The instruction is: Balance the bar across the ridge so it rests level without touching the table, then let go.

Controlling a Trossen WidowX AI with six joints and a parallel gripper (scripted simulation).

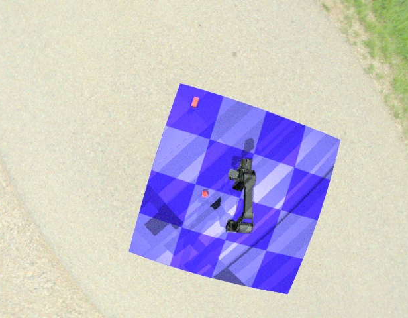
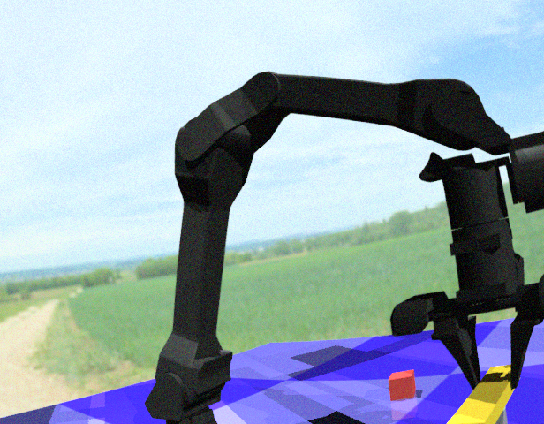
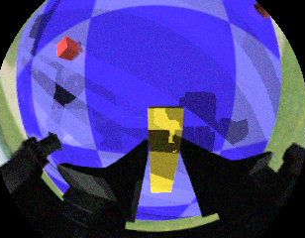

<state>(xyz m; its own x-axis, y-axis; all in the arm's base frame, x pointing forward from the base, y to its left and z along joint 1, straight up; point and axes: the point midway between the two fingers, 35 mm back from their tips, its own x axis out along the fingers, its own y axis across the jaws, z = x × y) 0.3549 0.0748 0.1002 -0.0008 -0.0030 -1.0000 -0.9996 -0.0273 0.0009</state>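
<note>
Right now my gripper tip is 3 cm to the left of the yellow bar. Round my gripper tip: small red cube (20 cm behind, 17 cm to the left, 5 cm below).
</note>
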